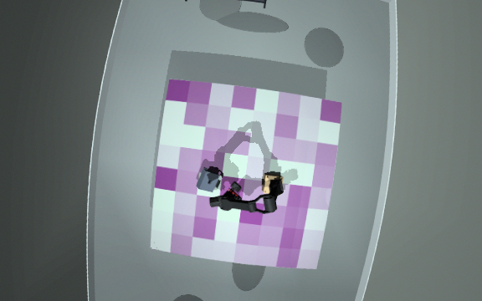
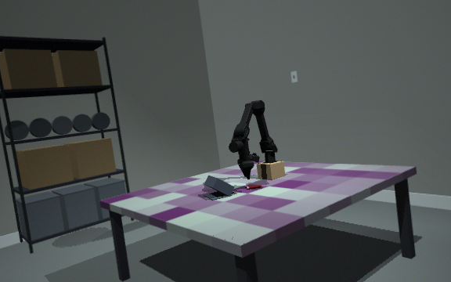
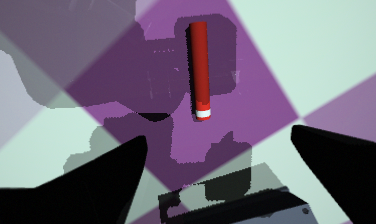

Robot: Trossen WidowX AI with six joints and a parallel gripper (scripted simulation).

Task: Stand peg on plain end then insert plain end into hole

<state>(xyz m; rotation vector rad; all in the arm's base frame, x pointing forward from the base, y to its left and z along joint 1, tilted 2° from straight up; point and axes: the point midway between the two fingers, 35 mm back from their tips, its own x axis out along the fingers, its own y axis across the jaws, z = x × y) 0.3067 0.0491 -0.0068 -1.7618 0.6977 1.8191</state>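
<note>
My gripper tip is 6 cm above the red peg, 1 cm to the right of it and 1 cm past it. Also, from my gripper tip: grey sloped panel: 14 cm ahead, 8 cm to the right, 1 cm below.
</note>
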